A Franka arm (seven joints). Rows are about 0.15 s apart.
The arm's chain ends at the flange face. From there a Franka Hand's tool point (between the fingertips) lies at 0.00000 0.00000 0.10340 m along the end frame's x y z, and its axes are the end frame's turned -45 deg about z.
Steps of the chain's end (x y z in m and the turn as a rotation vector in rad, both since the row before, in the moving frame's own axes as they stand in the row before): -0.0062 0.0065 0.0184 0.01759 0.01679 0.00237; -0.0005 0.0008 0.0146 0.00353 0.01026 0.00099; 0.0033 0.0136 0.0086 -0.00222 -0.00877 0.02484; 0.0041 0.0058 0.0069 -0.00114 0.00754 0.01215; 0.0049 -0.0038 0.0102 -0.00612 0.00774 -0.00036
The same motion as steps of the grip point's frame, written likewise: -0.0065 0.0002 0.0184 0.00057 0.02431 0.00237; 0.0001 0.0007 0.0146 -0.00476 0.00975 0.00099; -0.0081 0.0115 0.0086 0.00463 -0.00777 0.02484; -0.0007 0.0076 0.0069 -0.00614 0.00453 0.01215; 0.0063 0.0018 0.0102 -0.00980 0.00115 -0.00036
